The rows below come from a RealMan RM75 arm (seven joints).
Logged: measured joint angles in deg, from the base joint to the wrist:
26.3 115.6 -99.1 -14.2 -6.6 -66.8 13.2
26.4 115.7 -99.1 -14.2 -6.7 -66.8 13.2
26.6 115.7 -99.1 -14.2 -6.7 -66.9 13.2
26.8 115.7 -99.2 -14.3 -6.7 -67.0 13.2
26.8 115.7 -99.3 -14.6 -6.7 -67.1 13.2
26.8 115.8 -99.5 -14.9 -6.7 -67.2 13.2
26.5 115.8 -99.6 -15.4 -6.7 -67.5 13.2
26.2 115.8 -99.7 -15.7 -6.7 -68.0 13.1
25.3 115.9 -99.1 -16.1 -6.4 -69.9 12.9
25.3 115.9 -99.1 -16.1 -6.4 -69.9 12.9
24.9 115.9 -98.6 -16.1 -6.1 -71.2 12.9
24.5 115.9 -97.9 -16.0 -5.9 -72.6 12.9
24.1 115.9 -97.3 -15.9 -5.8 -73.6 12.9
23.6 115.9 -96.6 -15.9 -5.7 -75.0 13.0
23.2 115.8 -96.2 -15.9 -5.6 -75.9 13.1
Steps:
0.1 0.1 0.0 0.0 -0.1 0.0 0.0
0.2 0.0 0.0 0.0 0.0 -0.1 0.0
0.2 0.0 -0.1 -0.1 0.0 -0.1 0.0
0.0 0.0 -0.1 -0.3 0.0 -0.1 0.0
0.0 0.1 -0.2 -0.3 0.0 -0.1 0.0
-0.3 0.0 -0.1 -0.5 0.0 -0.3 0.0
-0.3 0.0 -0.1 -0.3 0.0 -0.5 -0.1
-0.9 0.1 0.6 -0.4 0.3 -1.9 -0.2
0.0 0.0 0.0 0.0 0.0 0.0 0.0
-0.4 0.0 0.5 0.0 0.3 -1.3 0.0
-0.4 0.0 0.7 0.1 0.2 -1.4 0.0
-0.4 0.0 0.6 0.1 0.1 -1.0 0.0
-0.5 0.0 0.7 0.0 0.1 -1.4 0.1
-0.4 -0.1 0.4 0.0 0.1 -0.9 0.1

